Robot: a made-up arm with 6 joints.
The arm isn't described. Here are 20 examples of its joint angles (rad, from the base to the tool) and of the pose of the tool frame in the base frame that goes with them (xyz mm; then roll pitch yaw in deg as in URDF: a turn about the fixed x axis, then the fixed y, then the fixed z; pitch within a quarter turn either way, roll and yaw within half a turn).
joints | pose
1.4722 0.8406 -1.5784 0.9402 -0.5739 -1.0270 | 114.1 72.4 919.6 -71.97 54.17 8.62
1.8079 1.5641 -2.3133 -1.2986 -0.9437 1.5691 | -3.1 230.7 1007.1 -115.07 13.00 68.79
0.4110 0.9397 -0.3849 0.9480 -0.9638 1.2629 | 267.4 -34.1 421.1 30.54 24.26 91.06
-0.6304 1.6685 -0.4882 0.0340 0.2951 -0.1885 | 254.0 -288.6 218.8 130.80 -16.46 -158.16
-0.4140 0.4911 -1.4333 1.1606 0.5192 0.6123 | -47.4 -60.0 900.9 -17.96 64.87 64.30
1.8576 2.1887 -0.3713 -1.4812 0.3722 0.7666 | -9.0 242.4 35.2 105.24 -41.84 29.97
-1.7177 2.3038 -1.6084 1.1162 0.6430 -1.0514 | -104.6 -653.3 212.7 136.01 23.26 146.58
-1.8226 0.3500 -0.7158 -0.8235 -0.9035 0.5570 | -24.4 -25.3 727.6 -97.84 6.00 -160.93
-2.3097 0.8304 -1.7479 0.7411 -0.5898 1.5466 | -62.3 47.1 958.1 -46.49 2.60 -57.10
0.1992 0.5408 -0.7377 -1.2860 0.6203 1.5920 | 180.0 -53.4 743.0 -177.91 57.11 -148.71
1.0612 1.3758 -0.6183 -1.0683 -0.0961 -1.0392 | 284.8 286.9 403.5 154.34 -73.71 28.68
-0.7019 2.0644 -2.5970 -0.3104 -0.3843 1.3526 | 372.8 -431.1 875.5 -59.42 56.27 -30.00
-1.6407 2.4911 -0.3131 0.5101 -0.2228 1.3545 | -90.3 -139.1 9.8 142.48 -26.96 24.02
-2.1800 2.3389 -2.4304 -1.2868 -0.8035 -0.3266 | -403.8 -580.5 629.6 -89.03 -43.15 131.78
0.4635 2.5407 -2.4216 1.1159 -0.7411 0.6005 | 743.3 230.4 406.5 29.67 41.30 93.46
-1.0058 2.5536 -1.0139 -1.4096 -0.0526 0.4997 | 250.5 -430.3 -43.8 129.87 -20.98 -136.34
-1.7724 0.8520 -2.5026 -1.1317 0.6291 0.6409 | 36.5 336.7 1031.7 -57.78 55.25 -178.49
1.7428 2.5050 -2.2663 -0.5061 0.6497 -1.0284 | -7.8 750.2 387.3 169.80 -58.84 12.95
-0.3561 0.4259 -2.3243 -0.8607 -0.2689 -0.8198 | -522.0 106.7 867.5 -22.42 41.26 -151.56
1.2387 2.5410 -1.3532 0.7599 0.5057 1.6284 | 294.8 452.8 -14.9 111.01 -40.31 176.41
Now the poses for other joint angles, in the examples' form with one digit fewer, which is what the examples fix.
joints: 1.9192 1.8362 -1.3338 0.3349 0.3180 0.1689
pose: -94 557 431 137.2 24.5 -42.9
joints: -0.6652 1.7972 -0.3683 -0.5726 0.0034 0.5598
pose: 238 -276 167 132.2 -14.2 -168.7
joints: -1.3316 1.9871 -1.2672 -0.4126 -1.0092 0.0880
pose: 101 -612 372 -139.0 27.6 -161.6
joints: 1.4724 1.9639 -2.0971 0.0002 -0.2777 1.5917
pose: 197 574 735 13.2 54.2 173.4
